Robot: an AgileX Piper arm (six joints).
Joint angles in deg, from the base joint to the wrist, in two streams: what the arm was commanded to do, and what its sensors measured. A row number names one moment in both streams.
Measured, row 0: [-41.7 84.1 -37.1 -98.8 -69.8 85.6]
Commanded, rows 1 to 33: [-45.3 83.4 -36.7 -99.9 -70.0 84.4]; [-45.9 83.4 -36.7 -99.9 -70.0 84.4]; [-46.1 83.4 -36.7 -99.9 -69.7 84.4]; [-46.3 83.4 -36.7 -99.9 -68.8 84.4]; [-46.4 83.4 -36.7 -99.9 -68.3 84.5]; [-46.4 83.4 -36.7 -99.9 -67.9 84.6]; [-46.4 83.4 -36.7 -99.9 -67.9 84.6]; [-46.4 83.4 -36.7 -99.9 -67.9 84.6]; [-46.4 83.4 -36.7 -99.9 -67.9 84.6]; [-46.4 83.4 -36.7 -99.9 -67.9 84.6]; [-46.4 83.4 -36.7 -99.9 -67.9 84.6]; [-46.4 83.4 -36.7 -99.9 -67.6 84.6]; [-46.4 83.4 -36.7 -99.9 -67.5 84.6]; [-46.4 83.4 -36.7 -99.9 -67.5 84.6]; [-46.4 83.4 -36.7 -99.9 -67.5 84.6]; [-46.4 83.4 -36.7 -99.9 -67.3 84.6]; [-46.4 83.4 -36.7 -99.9 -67.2 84.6]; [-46.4 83.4 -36.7 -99.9 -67.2 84.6]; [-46.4 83.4 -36.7 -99.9 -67.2 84.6]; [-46.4 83.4 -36.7 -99.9 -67.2 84.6]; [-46.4 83.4 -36.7 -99.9 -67.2 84.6]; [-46.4 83.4 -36.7 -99.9 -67.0 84.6]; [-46.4 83.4 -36.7 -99.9 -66.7 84.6]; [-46.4 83.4 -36.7 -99.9 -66.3 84.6]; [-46.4 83.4 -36.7 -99.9 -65.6 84.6]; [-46.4 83.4 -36.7 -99.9 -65.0 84.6]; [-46.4 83.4 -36.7 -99.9 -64.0 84.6]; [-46.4 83.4 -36.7 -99.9 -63.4 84.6]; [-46.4 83.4 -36.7 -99.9 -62.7 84.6]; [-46.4 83.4 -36.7 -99.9 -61.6 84.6]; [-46.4 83.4 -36.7 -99.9 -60.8 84.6]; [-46.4 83.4 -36.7 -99.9 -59.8 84.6]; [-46.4 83.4 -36.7 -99.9 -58.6 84.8]
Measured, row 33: [-46.1 84.1 -37.1 -98.8 -62.6 85.1]
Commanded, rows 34 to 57: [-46.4 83.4 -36.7 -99.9 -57.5 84.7]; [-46.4 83.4 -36.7 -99.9 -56.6 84.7]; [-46.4 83.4 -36.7 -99.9 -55.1 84.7]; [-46.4 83.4 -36.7 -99.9 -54.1 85.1]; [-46.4 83.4 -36.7 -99.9 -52.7 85.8]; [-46.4 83.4 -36.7 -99.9 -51.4 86.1]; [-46.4 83.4 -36.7 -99.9 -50.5 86.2]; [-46.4 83.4 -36.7 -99.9 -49.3 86.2]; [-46.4 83.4 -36.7 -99.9 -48.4 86.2]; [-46.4 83.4 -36.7 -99.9 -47.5 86.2]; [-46.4 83.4 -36.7 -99.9 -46.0 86.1]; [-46.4 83.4 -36.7 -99.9 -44.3 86.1]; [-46.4 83.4 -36.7 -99.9 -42.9 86.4]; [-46.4 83.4 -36.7 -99.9 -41.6 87.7]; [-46.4 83.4 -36.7 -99.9 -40.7 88.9]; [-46.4 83.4 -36.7 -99.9 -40.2 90.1]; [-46.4 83.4 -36.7 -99.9 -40.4 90.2]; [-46.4 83.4 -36.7 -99.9 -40.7 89.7]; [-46.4 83.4 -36.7 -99.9 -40.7 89.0]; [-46.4 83.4 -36.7 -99.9 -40.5 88.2]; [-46.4 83.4 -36.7 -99.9 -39.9 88.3]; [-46.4 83.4 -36.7 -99.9 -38.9 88.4]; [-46.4 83.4 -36.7 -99.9 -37.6 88.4]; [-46.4 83.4 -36.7 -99.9 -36.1 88.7]
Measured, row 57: [-46.1 84.1 -37.1 -98.8 -40.6 89.0]
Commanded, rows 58 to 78: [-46.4 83.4 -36.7 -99.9 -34.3 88.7]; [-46.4 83.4 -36.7 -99.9 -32.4 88.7]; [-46.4 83.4 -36.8 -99.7 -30.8 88.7]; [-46.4 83.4 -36.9 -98.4 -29.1 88.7]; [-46.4 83.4 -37.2 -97.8 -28.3 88.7]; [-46.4 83.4 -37.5 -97.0 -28.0 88.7]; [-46.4 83.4 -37.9 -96.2 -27.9 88.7]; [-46.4 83.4 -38.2 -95.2 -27.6 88.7]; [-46.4 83.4 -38.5 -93.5 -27.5 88.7]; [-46.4 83.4 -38.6 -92.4 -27.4 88.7]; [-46.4 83.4 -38.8 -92.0 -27.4 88.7]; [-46.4 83.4 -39.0 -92.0 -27.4 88.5]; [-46.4 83.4 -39.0 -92.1 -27.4 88.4]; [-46.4 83.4 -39.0 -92.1 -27.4 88.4]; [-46.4 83.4 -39.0 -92.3 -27.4 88.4]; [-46.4 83.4 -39.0 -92.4 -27.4 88.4]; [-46.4 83.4 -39.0 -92.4 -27.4 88.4]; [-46.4 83.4 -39.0 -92.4 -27.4 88.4]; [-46.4 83.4 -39.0 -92.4 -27.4 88.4]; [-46.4 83.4 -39.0 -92.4 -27.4 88.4]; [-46.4 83.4 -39.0 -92.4 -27.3 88.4]
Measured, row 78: [-46.1 84.1 -38.8 -92.1 -28.2 88.9]
